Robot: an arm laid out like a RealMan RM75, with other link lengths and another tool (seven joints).
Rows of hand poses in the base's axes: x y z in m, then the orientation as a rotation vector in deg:
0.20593, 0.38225, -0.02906, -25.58, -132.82, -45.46
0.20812, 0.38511, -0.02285, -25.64, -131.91, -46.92
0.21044, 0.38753, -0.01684, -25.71, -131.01, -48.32
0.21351, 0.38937, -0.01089, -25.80, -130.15, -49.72
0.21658, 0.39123, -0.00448, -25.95, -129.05, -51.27
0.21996, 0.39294, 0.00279, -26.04, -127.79, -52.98
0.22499, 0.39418, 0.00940, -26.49, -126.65, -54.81
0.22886, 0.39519, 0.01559, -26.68, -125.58, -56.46
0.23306, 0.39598, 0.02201, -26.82, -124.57, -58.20
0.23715, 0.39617, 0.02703, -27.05, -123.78, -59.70
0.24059, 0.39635, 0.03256, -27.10, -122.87, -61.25
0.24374, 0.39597, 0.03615, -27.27, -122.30, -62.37
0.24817, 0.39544, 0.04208, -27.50, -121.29, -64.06
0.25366, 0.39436, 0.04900, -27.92, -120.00, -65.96
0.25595, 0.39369, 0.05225, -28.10, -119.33, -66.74
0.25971, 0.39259, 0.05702, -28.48, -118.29, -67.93
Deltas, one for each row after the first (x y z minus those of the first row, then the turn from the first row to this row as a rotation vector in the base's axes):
0.00219, 0.00286, 0.00621, 1.22, 0.30, -0.43
0.00451, 0.00528, 0.01222, 2.41, 0.60, -0.85
0.00758, 0.00712, 0.01817, 3.57, 0.86, -1.29
0.01065, 0.00898, 0.02458, 4.90, 1.26, -1.82
0.01403, 0.01069, 0.03185, 6.40, 1.72, -2.35
0.01906, 0.01193, 0.03846, 7.84, 2.04, -3.20
0.02293, 0.01294, 0.04465, 9.21, 2.32, -3.81
0.02713, 0.01373, 0.05107, 10.62, 2.49, -4.43
0.03122, 0.01392, 0.05609, 11.78, 2.56, -5.06
0.03466, 0.01410, 0.06162, 13.06, 2.68, -5.57
0.03781, 0.01372, 0.06521, 13.91, 2.69, -6.04
0.04224, 0.01319, 0.07114, 15.26, 2.83, -6.74
0.04773, 0.01211, 0.07806, 16.79, 3.10, -7.64
0.05002, 0.01144, 0.08131, 17.48, 3.32, -8.01
0.05378, 0.01034, 0.08608, 18.50, 3.68, -8.66

